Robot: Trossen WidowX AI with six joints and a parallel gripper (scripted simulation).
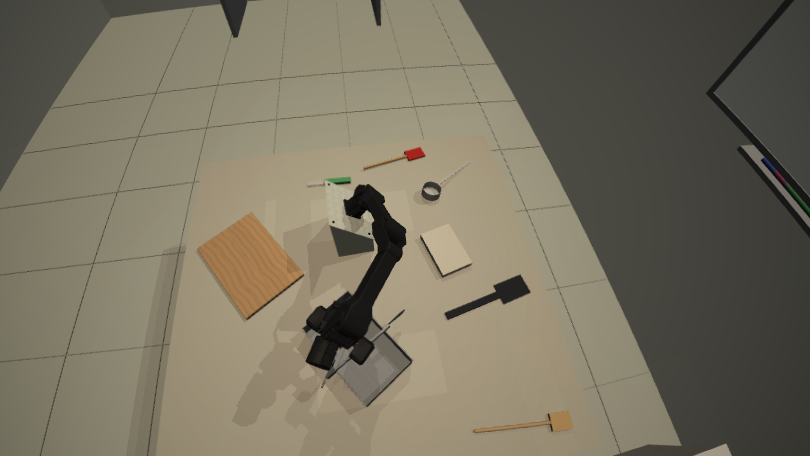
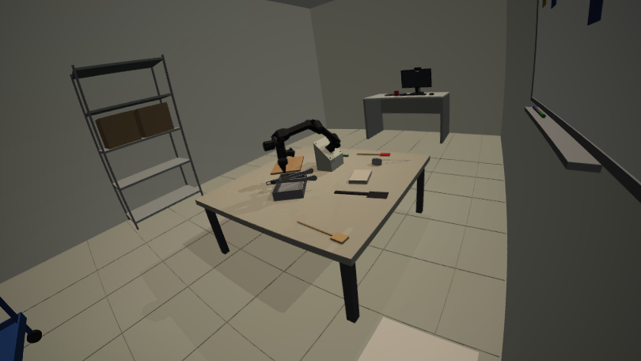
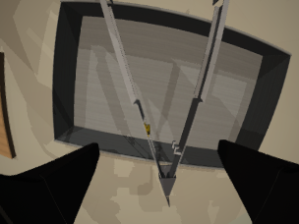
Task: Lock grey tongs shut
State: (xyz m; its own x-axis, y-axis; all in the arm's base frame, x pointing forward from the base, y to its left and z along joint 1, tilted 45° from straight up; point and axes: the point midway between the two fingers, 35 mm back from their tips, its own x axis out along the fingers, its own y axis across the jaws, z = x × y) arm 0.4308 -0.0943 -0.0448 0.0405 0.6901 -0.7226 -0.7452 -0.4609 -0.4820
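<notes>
Right now my gripper tip is 30 mm to the right of the roasting tin and 100 mm above it. From my gripper tip the other things lie so: wooden board 390 mm behind, 300 mm to the right, 120 mm below; then block 270 mm behind, 410 mm to the left, 120 mm below; then black spatula 60 mm behind, 520 mm to the left, 130 mm below.
</notes>
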